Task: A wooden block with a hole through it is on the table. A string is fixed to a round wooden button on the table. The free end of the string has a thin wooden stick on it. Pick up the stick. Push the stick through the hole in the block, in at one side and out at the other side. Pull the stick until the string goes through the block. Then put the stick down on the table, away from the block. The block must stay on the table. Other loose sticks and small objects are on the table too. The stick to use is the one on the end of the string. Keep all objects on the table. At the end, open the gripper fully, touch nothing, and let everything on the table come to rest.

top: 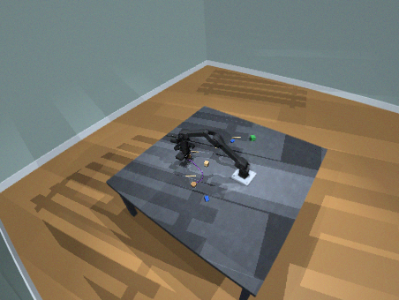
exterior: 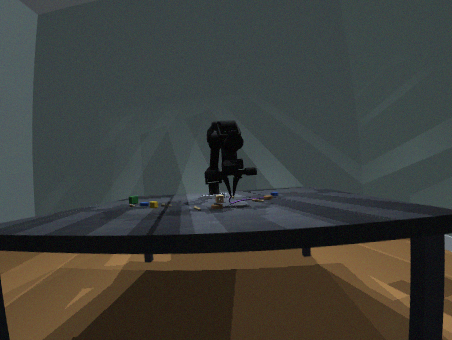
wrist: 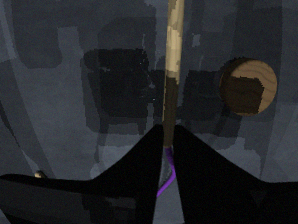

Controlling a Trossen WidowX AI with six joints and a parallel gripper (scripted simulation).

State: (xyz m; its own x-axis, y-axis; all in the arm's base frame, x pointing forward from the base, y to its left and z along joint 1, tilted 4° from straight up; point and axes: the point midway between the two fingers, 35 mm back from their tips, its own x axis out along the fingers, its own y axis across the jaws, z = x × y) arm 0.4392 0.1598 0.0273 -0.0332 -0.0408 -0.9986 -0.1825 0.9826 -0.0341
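Now: gripper tip 10 mm short of the thin wooden stick. Round my gripper tip: yellow piece 340 mm to the right, 50 mm behind, 20 mm below; wooden block 150 mm behind, 80 mm to the right, 20 mm below; round wooden button 200 mm behind, 130 mm to the left, 30 mm below.
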